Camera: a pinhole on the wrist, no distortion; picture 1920 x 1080 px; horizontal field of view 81.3 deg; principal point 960.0 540.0 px. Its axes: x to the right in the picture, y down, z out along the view. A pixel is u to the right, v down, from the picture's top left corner.
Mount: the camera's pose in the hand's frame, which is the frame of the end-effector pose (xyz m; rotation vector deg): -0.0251 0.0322 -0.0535 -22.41 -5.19 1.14
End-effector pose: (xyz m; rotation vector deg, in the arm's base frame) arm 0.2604 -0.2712 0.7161 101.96 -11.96 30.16
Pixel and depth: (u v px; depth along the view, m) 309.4 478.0 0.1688
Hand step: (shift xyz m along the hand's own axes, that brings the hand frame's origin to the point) -0.1384 0.0840 0.0972
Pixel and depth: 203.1 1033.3 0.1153
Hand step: -0.1135 0.1201 0.0266
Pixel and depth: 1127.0 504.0 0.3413
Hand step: -0.0057 0.1535 0.2692
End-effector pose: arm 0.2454 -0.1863 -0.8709 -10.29 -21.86 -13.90
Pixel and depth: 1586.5 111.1 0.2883
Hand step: 0.1094 0.0454 0.2677
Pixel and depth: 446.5 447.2 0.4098
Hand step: -0.2501 0.1495 0.3208
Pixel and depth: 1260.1 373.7 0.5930
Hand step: 0.0790 0.1818 0.5394
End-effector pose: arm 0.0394 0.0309 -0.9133 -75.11 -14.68 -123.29
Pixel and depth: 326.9 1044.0 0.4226
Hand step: -0.3026 0.3600 0.2426
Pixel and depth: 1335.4 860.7 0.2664
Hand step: 0.0393 0.2073 0.1701
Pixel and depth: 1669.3 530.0 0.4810
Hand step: 0.2345 0.2221 0.4166
